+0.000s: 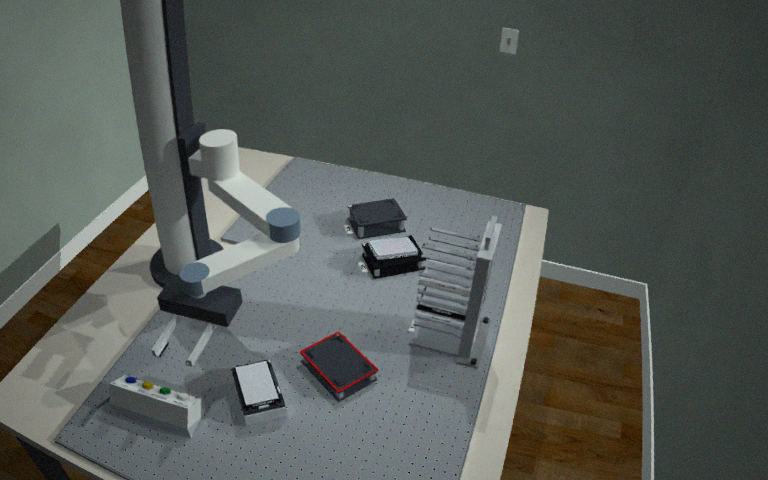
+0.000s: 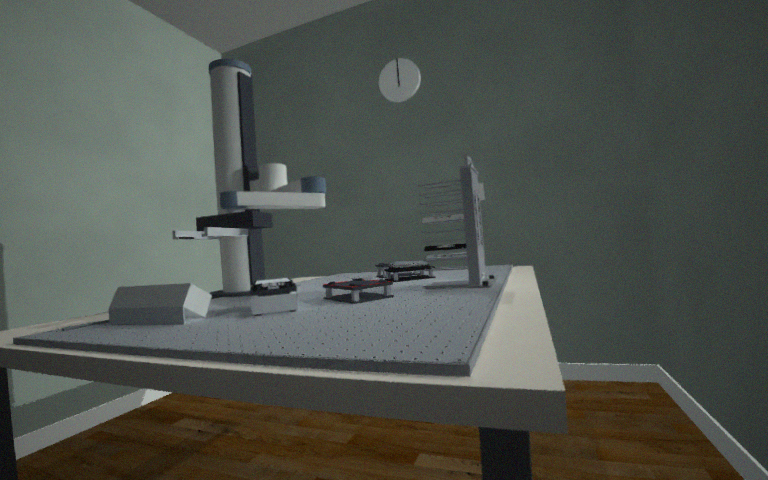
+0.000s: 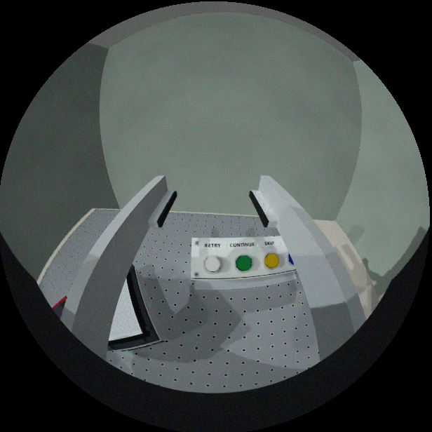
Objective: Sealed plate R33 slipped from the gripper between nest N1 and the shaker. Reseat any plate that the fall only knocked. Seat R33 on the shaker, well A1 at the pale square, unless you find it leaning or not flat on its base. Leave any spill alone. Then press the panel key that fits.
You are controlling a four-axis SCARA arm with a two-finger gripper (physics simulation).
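Seen in the pictures: gripper, between the fingertips: [image 1: 171,358] [image 2: 189,233]; arm's base, origin of its link: [image 2: 244,294].
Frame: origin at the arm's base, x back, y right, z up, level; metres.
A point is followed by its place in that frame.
My gripper [image 1: 175,357] {x -0.309, y 0.495, z 0.208 m} [image 2: 192,232] {x -0.309, y 0.495, z 0.208 m} [image 3: 212,183] is shut with no plate between its fingers, high above the board near the panel. The panel [image 1: 152,403] {x -0.256, y 0.552, z 0.083 m} [image 2: 148,305] {x -0.254, y 0.569, z 0.055 m} [image 3: 200,272] has a white RETRY key [image 3: 212,264], a green CONTINUE key [image 3: 243,263], a yellow SKIP key [image 3: 271,260] and a partly hidden blue key [image 3: 292,258]. The shaker [image 1: 266,414] {x -0.500, y 0.445, z 0.045 m} [image 2: 274,304] {x -0.498, y 0.447, z 0.034 m} bears a pale-topped plate [image 1: 257,383] {x -0.457, y 0.394, z 0.082 m} [image 3: 125,320] in its black frame; it looks flat, but its label and pale square cannot be read. Another pale plate [image 1: 393,247] {x -0.601, y -0.218, z 0.081 m} lies on a black nest [image 1: 390,268] {x -0.602, y -0.196, z 0.018 m}.
A dark nest [image 1: 377,211] {x -0.492, y -0.401, z 0.067 m} stands behind that one. A red-edged stand [image 1: 338,362] {x -0.600, y 0.237, z 0.053 m} [image 2: 357,284] {x -0.635, y 0.302, z 0.056 m} bears no plate, right of the shaker. A tall rack [image 1: 475,300] {x -0.886, y 0.084, z 0.219 m} [image 2: 472,226] {x -0.892, y 0.084, z 0.180 m} with several shelves stands at the right and holds a black-edged plate [image 1: 441,313] {x -0.807, y 0.055, z 0.125 m} [image 2: 445,246] {x -0.807, y 0.054, z 0.130 m}. The arm's column [image 1: 161,141] {x -0.036, y 0.065, z 0.473 m} [image 2: 226,124] {x -0.031, y 0.068, z 0.643 m} stands left.
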